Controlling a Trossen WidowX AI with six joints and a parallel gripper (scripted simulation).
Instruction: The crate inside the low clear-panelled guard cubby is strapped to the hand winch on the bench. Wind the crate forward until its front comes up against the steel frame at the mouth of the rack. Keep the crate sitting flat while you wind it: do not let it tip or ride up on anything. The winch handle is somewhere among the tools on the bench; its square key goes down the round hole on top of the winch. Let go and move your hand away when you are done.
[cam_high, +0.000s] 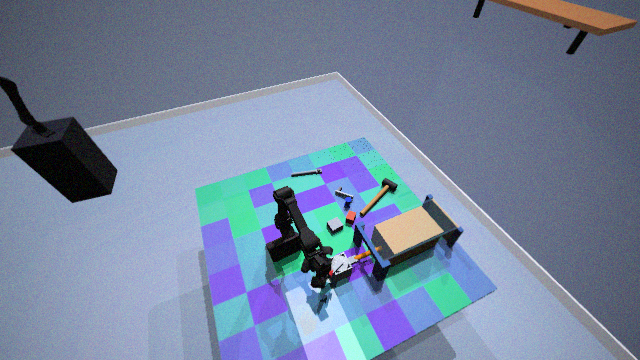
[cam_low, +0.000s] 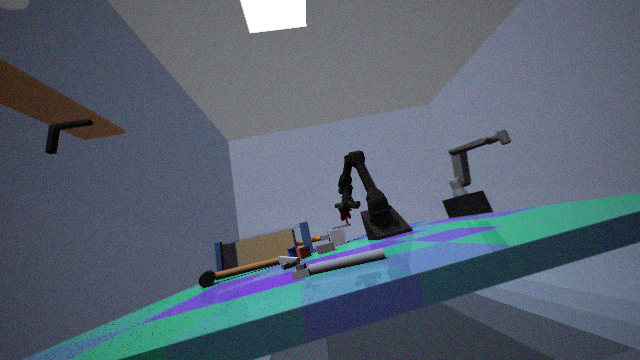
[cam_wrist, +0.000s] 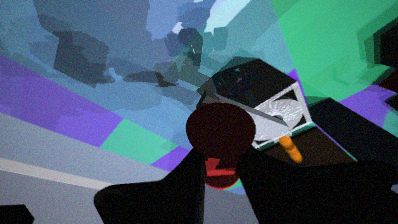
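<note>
Now: gripper tip 3 cm to the right of the red-knobbed crank handle, 3 cm above it and 2 cm short of it. Also, from my gripper tip: blue steel frame 23 cm ahead, 7 cm to the left, 3 cm below; then dark red knob 1 cm to the left, 1 cm behind; then grey hand winch 10 cm below, 6 cm ahead, 5 cm to the left.
</note>
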